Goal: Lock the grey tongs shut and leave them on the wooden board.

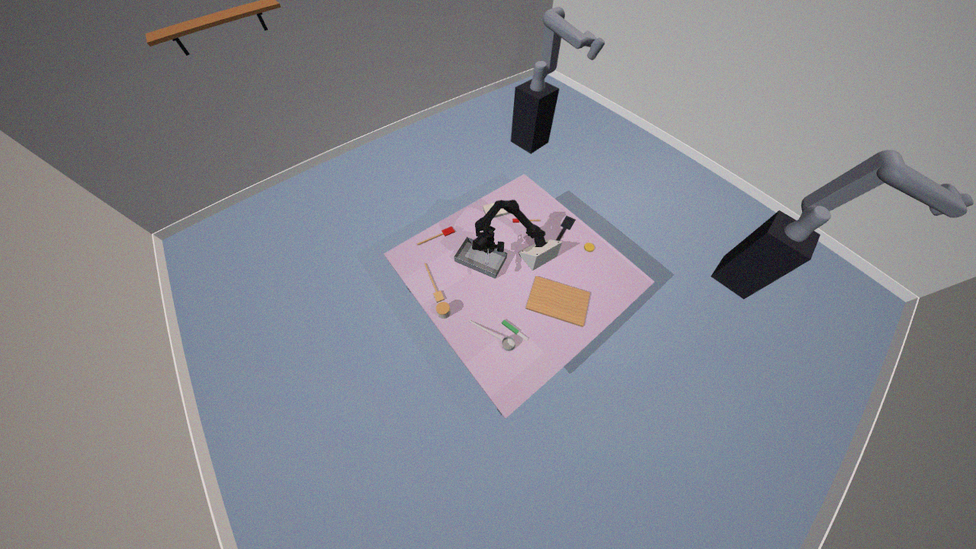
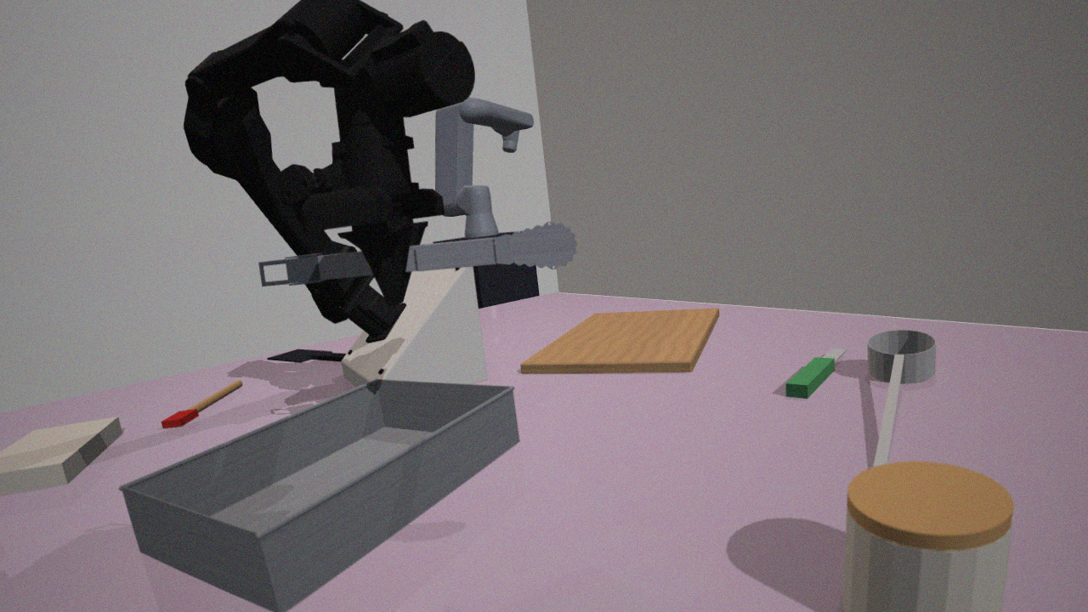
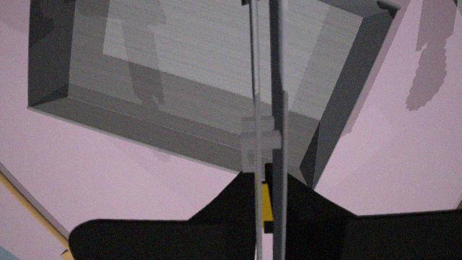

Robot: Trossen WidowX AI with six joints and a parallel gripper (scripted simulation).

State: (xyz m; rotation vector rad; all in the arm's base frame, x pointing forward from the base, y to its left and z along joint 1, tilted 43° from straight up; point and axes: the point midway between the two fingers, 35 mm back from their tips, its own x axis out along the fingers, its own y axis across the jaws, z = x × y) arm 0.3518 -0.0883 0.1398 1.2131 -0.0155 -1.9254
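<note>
Right now my gripper tip is 14 cm past the wooden board, 48 cm to the right of it and 15 cm above it. Round my gripper tip: grey roasting tin 1 cm behind, 7 cm to the right, 13 cm below; beige block 39 cm behind, 31 cm to the right, 14 cm below; yellow mark 1 cm behind, 1 cm to the right, 4 cm above.
</note>
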